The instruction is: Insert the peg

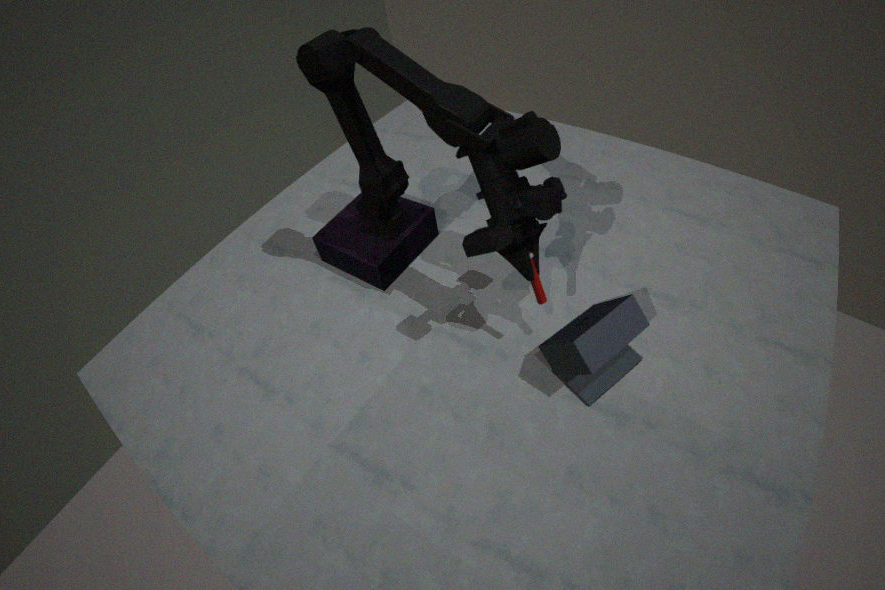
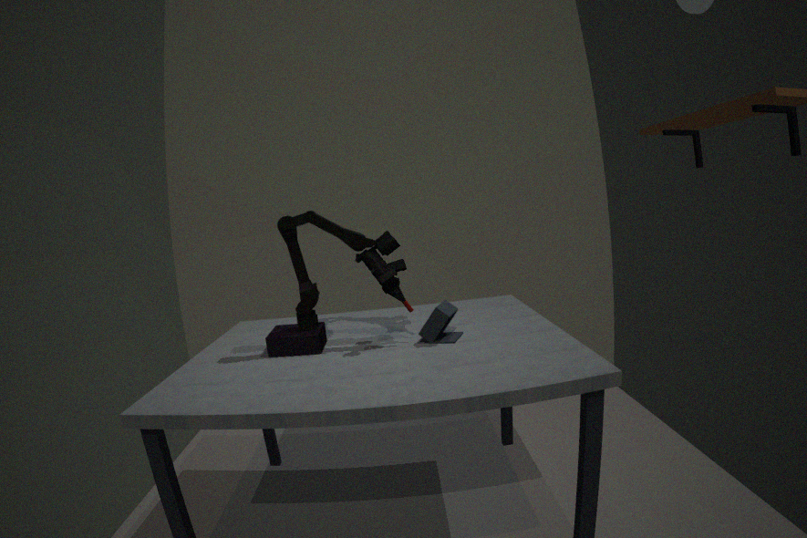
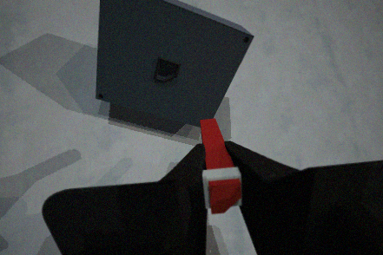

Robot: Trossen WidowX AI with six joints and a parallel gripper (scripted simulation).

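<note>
Now: gripper tip 11 cm short of the sloped grey panel, 1 cm to the right of it and 8 cm above it. The rest, counted from my gripper tip: red peg: 1 cm behind, 1 cm above; then thin flat foot plate: 13 cm ahead, 14 cm below.
</note>
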